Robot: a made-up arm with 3 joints.
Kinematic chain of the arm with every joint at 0, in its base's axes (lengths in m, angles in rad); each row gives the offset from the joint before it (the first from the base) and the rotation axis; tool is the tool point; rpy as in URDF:
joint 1: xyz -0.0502 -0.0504 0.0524 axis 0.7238 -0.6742 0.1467
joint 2: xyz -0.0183 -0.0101 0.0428 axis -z
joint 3: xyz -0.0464 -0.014 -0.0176 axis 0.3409 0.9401 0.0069
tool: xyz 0.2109 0.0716 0.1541 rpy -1.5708 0 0
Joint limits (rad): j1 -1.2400..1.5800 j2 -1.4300..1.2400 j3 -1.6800..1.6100
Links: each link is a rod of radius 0.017 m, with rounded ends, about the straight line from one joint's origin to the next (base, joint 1, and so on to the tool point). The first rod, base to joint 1, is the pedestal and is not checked.
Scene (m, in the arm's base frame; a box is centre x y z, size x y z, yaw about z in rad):
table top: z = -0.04
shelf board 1: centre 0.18 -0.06 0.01 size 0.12 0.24 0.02 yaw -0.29
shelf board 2: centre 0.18 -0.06 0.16 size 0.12 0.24 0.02 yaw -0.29
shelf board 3: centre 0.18 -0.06 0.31 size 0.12 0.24 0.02 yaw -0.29
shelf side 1: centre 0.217 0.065 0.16 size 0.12 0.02 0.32 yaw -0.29
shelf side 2: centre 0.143 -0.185 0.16 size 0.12 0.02 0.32 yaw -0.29
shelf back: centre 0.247 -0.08 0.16 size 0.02 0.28 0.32 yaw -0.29
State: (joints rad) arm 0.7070 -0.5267 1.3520
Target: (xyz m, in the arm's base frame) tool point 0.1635 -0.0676 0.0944
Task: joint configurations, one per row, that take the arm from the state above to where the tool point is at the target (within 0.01 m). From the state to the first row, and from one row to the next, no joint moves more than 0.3 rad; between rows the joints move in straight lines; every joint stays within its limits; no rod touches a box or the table.
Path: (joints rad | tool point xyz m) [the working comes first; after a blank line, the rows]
Joints at the target: -0.4460 0.2767 0.4108
Straight joint move there: clear.

1: 0.4188 -0.3258 1.1167 | 0.1091 0.0647 0.0679
2: 0.1305 -0.1250 0.8814 | 0.1402 0.0099 0.0642
3: -0.1577 0.0759 0.6461 | 0.1561 -0.0392 0.0730
4: -0.4460 0.2767 0.4108 | 0.1635 -0.0676 0.0944

